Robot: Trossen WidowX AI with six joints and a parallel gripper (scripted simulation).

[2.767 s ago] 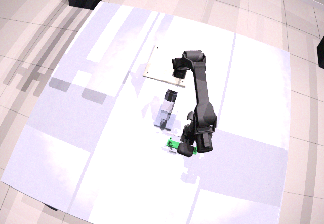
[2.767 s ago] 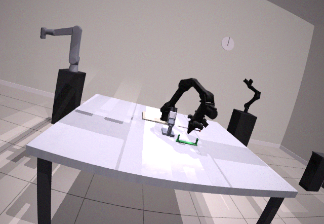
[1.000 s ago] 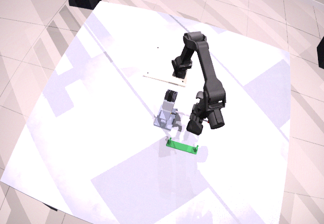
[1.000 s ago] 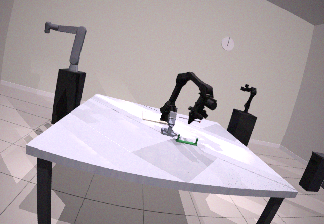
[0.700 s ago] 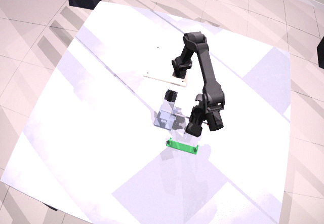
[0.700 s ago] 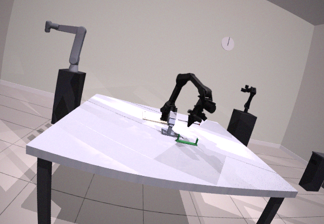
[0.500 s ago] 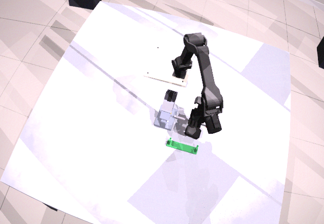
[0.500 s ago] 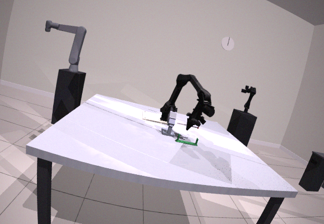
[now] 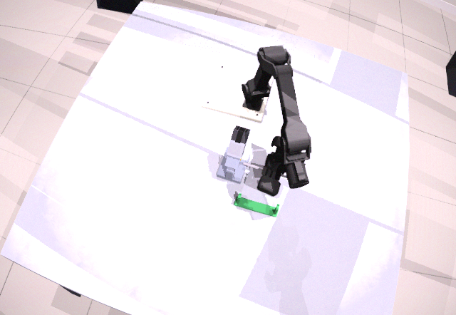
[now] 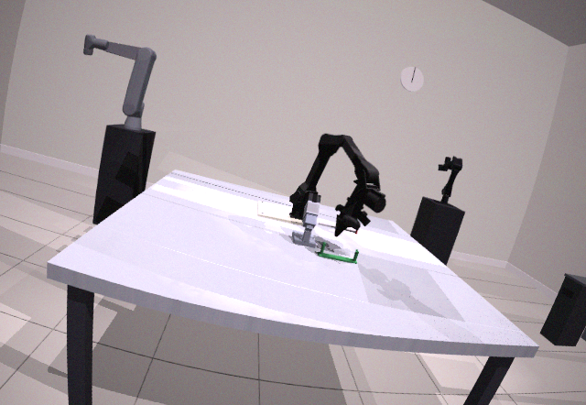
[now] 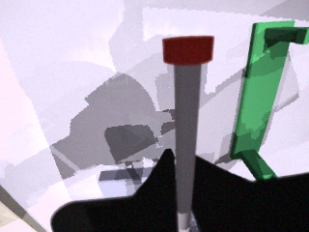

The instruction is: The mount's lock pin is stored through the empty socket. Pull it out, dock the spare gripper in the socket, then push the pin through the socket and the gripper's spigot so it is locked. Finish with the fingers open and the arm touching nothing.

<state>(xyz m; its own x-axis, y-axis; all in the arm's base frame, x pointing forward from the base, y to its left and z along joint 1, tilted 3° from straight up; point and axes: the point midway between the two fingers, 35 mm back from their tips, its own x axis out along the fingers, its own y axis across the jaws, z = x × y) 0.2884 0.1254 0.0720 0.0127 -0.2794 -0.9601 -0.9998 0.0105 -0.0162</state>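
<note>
My gripper tip is 10 cm to the left of the grey mount and 1 cm past it. Round my gripper tip: spare gripper: 11 cm to the right, 7 cm above, 3 cm behind; green cradle: 9 cm ahead, 3 cm below, 1 cm to the left.
</note>
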